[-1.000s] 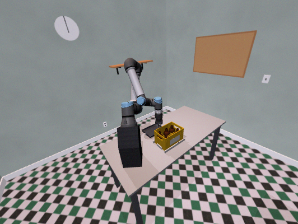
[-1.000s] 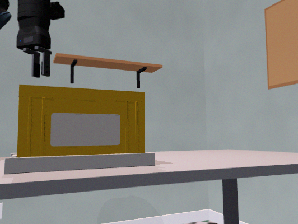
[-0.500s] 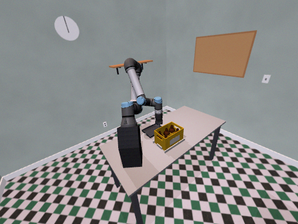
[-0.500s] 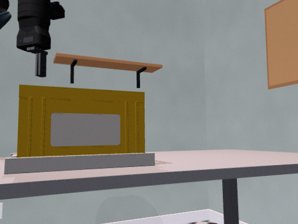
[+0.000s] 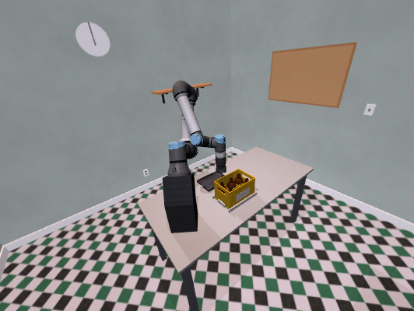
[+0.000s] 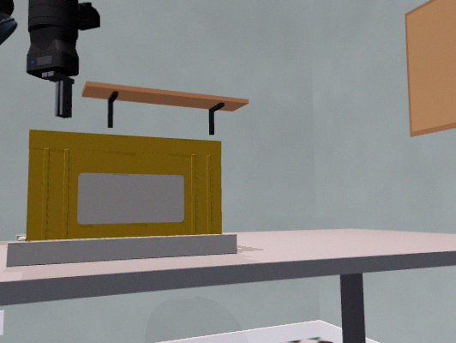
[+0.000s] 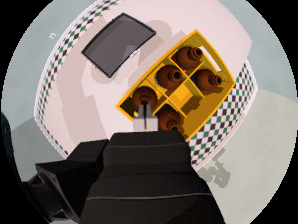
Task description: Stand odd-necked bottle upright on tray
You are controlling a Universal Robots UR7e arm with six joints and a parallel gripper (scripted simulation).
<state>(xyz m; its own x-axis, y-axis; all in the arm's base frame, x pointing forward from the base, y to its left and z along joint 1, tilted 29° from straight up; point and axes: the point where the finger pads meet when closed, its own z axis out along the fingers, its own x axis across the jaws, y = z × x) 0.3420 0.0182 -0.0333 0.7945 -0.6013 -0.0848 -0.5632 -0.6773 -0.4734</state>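
My gripper is now 18 cm short of the brown bottle, 16 cm above it and 3 cm to the right of it. Round my hand: dark tray: 25 cm to the left, 23 cm below, 5 cm ahead; crate: 16 cm below, 10 cm ahead, 3 cm to the right.
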